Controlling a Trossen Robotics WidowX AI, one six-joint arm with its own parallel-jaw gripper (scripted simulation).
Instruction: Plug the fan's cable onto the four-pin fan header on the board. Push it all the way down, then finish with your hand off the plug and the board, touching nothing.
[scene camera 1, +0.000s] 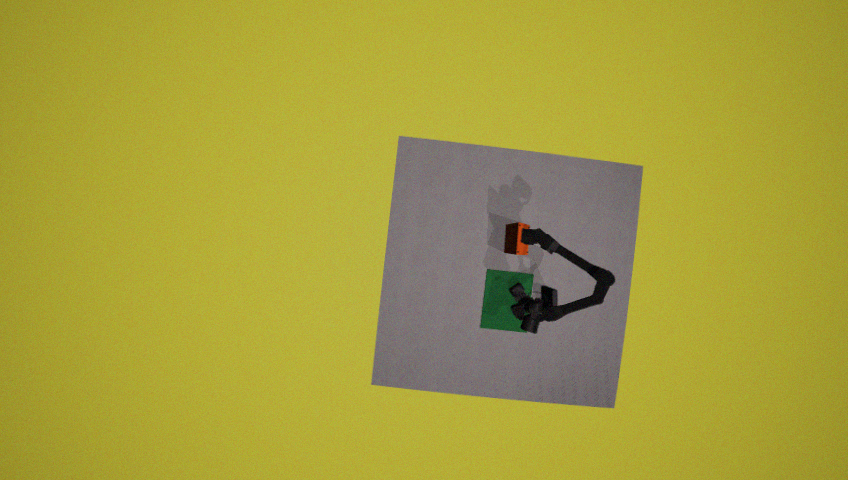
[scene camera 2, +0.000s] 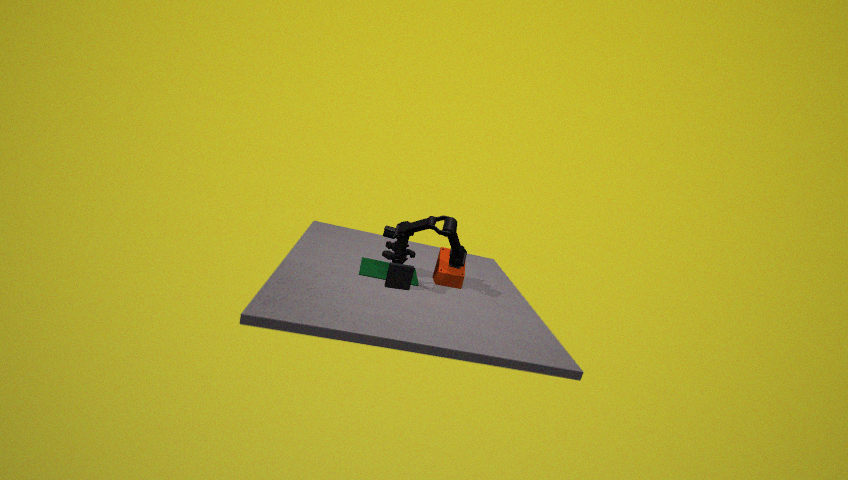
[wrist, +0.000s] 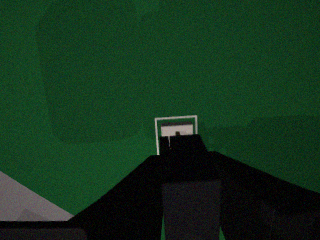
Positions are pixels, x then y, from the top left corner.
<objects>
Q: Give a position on a green board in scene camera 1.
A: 496, 314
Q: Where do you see a green board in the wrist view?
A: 87, 87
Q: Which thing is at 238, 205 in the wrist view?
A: The gripper.
</objects>
